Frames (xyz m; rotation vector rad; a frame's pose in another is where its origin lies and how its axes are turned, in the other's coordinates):
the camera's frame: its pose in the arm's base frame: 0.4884 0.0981 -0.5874 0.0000 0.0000 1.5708
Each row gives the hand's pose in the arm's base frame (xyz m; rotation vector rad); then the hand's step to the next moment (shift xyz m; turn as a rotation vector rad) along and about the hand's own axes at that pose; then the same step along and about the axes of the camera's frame.
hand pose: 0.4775 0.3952 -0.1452 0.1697 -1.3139 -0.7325
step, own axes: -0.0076 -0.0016 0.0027 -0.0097 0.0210 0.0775
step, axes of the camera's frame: 0.0039 0.0036 -0.0063 0.0437 0.0636 0.0243
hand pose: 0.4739 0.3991 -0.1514 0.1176 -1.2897 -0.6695
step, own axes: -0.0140 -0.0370 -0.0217 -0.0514 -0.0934 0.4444
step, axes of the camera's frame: -0.0287 -0.0036 -0.0347 0.0759 0.4480 0.0486
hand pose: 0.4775 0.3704 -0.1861 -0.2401 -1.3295 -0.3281
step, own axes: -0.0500 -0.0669 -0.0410 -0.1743 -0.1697 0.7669
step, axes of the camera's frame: -0.0719 -0.0024 -0.0590 0.1313 0.7938 0.0003
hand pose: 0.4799 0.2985 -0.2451 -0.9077 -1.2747 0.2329
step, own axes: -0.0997 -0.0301 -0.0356 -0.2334 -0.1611 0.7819
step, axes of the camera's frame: -0.0969 0.0100 -0.0513 0.1074 0.8234 -0.0481
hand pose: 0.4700 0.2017 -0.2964 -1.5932 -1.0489 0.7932
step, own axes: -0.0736 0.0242 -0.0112 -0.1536 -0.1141 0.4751
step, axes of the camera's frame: -0.0741 0.0139 -0.0212 0.0560 0.5089 -0.0137
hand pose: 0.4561 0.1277 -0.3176 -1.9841 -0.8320 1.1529
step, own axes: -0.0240 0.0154 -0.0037 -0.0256 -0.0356 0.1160
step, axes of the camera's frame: -0.0285 0.0035 -0.0001 0.0274 0.1209 -0.0025
